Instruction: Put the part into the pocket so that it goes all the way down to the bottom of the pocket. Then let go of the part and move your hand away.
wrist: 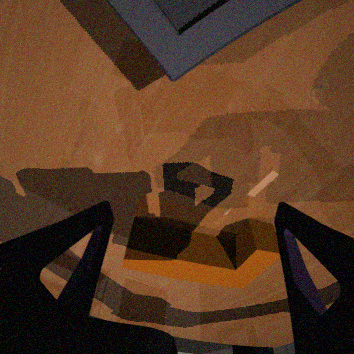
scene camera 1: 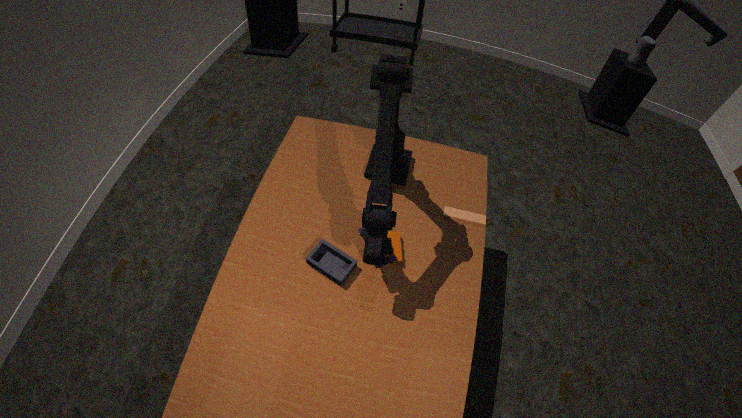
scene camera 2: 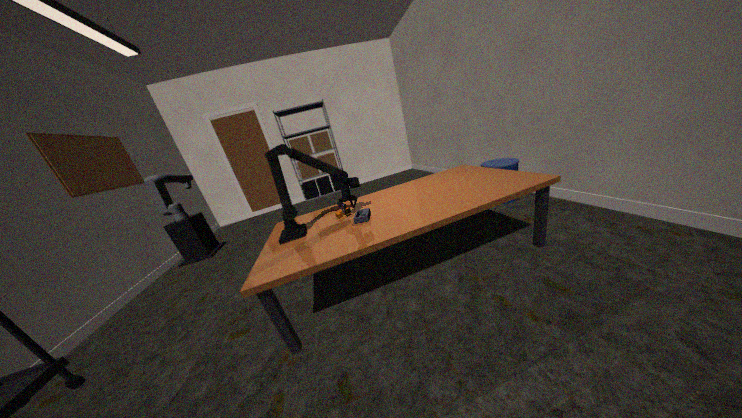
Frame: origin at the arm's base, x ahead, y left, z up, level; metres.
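Where they show: gripper, between the fingertips: (wrist: 191, 210) (scene camera 2: 349, 210); arm's base, origin of its link: (scene camera 2: 293, 231).
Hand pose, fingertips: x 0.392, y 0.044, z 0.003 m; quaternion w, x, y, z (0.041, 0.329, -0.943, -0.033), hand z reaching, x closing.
Observation:
Things, the pixels of their top centre, and the offset from my fingertips. Level surfaces: height alone.
- orange L-shaped piece, centre of its top: (wrist: 199, 263) (scene camera 1: 391, 245) (scene camera 2: 343, 210) dy +0.043, dx -0.040, dz -0.002 m
- blue-grey rectangular block, centre of its top: (scene camera 1: 331, 259) (scene camera 2: 361, 212) dy -0.132, dx +0.066, dz +0.005 m
- wooden table, height of its surface: dz -0.032 m
The part, an orange L-shaped piece (scene camera 1: 395, 246) (scene camera 2: 339, 213) (wrist: 215, 275), lies on the table, partly covered by the arm in the first scene view and partly in shadow in the wrist view. My gripper (wrist: 191, 210) is open, with one black finger at each side of the part. It points down low over the part; its exact height is hard to tell. In the second scene view my gripper (scene camera 2: 346, 207) is small and dark. The pocket is in a blue-grey rectangular block (scene camera 1: 324, 271) (scene camera 2: 361, 216) (wrist: 172, 65), beside the part and apart from it. No part shows in the pocket.
The wooden table (scene camera 1: 285, 337) (scene camera 2: 441, 194) carries the arm's base (scene camera 2: 292, 232). A pale strip (scene camera 1: 464, 214) (wrist: 263, 183) shows on the tabletop beyond the part. A dark cart (scene camera 1: 373, 28) and a pedestal (scene camera 1: 620, 90) with another arm stand off the table.

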